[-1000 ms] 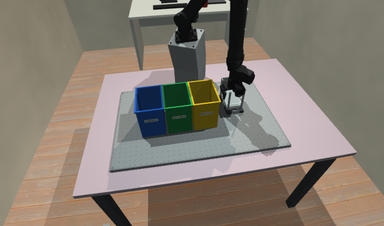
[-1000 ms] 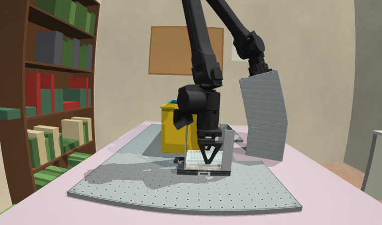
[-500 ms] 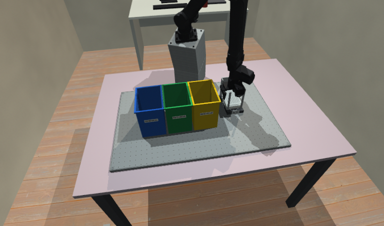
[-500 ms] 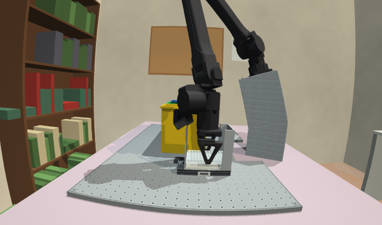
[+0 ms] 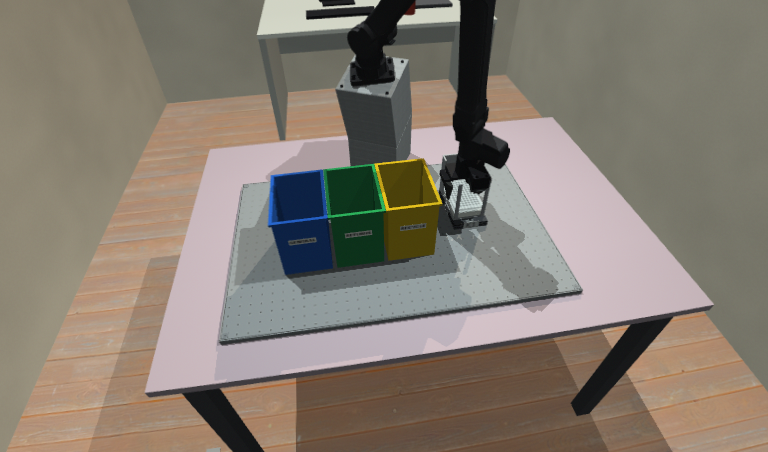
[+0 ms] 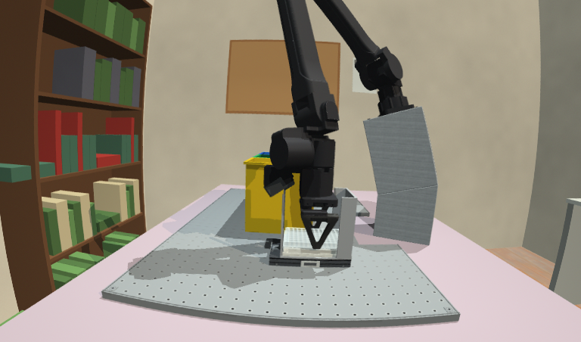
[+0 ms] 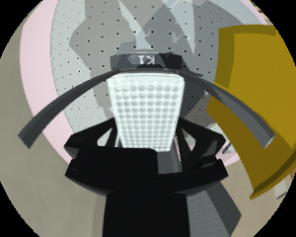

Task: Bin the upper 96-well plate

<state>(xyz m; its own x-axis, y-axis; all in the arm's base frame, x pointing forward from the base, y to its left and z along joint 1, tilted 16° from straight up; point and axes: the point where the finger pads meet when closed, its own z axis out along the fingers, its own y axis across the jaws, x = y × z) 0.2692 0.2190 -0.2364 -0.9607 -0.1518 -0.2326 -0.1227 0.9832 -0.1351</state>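
Right now my hand is 13 cm short of the blue bin labelled GENERAL, 43 cm to the left of it and 4 cm below it. From my hand the other things lie so: yellow bin 10 cm ahead, 17 cm to the right, 4 cm above; then green bin 12 cm ahead, 30 cm to the right, 4 cm above.
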